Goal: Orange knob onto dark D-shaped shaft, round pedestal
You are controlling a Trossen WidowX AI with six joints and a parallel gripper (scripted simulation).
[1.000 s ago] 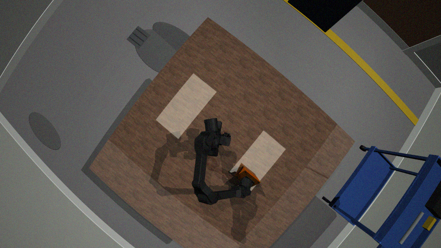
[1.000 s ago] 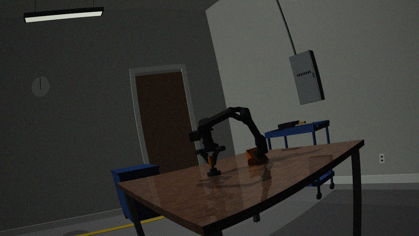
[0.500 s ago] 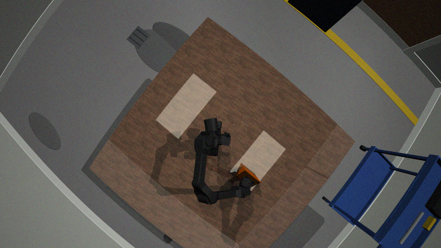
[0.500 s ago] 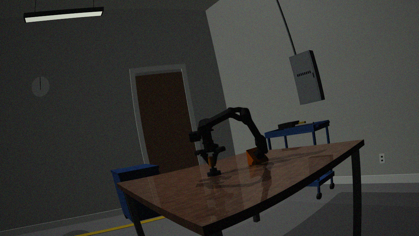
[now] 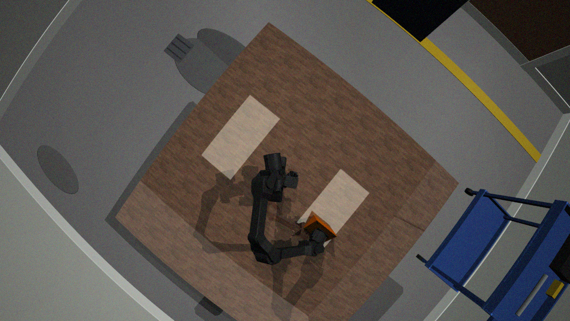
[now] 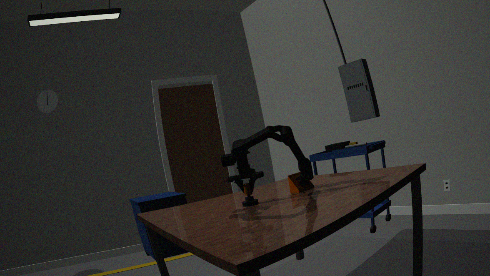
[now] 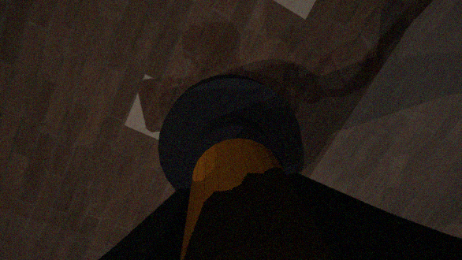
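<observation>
Now: gripper tip 30 mm above the round dark pedestal. The rest, counted from my gripper tip: orange knob 20 mm above.
</observation>
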